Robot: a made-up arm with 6 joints.
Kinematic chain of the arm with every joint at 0, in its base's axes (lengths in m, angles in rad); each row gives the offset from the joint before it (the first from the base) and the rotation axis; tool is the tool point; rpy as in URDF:
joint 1: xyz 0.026 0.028 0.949 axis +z
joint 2: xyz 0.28 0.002 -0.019 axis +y
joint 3: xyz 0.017 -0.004 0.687 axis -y
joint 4: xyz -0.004 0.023 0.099 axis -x
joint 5: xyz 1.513 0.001 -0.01 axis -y
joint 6: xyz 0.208 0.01 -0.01 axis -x
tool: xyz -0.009 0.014 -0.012 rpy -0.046 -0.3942 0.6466
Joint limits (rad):
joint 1: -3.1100..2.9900
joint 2: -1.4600..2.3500
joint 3: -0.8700..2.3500
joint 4: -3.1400..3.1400
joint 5: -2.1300..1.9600
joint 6: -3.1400..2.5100
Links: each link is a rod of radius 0.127 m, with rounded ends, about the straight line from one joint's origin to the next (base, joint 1, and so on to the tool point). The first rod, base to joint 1, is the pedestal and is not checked.
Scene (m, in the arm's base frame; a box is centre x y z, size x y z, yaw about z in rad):
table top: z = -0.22
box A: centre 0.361 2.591 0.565 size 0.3 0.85 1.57 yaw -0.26
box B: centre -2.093 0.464 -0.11 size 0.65 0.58 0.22 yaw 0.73
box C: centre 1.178 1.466 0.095 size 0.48 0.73 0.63 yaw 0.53
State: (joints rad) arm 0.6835 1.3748 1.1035 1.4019 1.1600 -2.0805
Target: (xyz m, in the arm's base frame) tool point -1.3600 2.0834 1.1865
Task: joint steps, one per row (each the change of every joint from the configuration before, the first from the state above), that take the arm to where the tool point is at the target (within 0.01 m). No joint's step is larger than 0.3 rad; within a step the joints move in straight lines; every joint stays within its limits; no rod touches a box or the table.
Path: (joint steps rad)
1: 0.2969 -0.2448 0.1961 0.1101 0.2885 0.0707
2: 0.2970 -0.2449 0.1961 0.1101 0.2884 0.0708
3: 0.2677 0.0954 -0.1313 -0.0674 -0.1326 -0.0475
4: 0.2678 0.0954 -0.1312 -0.0674 -0.1326 -0.0474
5: 0.2677 0.0954 -0.1313 -0.0674 -0.1326 -0.0475

